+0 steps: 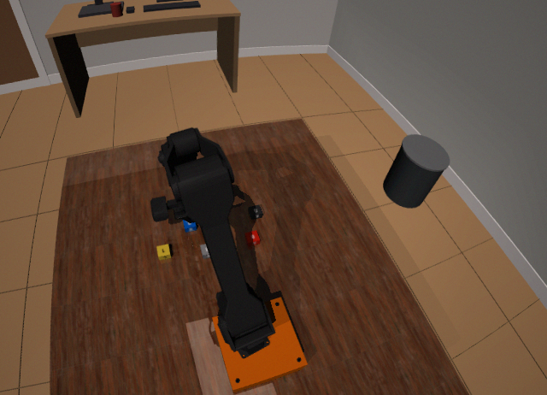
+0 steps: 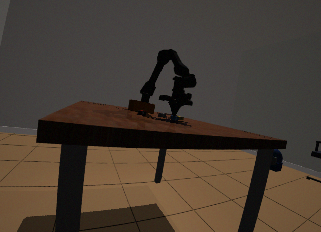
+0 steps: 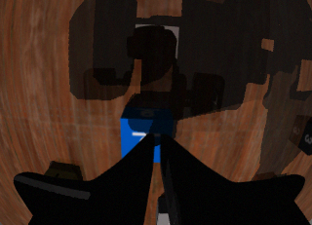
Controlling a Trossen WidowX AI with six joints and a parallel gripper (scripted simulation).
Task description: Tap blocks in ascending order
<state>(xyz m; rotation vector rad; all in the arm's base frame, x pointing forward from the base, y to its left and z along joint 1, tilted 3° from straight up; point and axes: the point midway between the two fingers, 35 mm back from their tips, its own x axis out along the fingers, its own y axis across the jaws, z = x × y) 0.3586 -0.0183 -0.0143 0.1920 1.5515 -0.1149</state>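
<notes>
The blue block is 10 mm to the left of my gripper tip and 10 mm below it. The rest, counted from my gripper tip: yellow block: 50 mm behind, 100 mm to the left, 10 mm below; then red block: 120 mm behind, 130 mm to the right, 10 mm below; then grey block: 100 mm behind, 10 mm below.
</notes>
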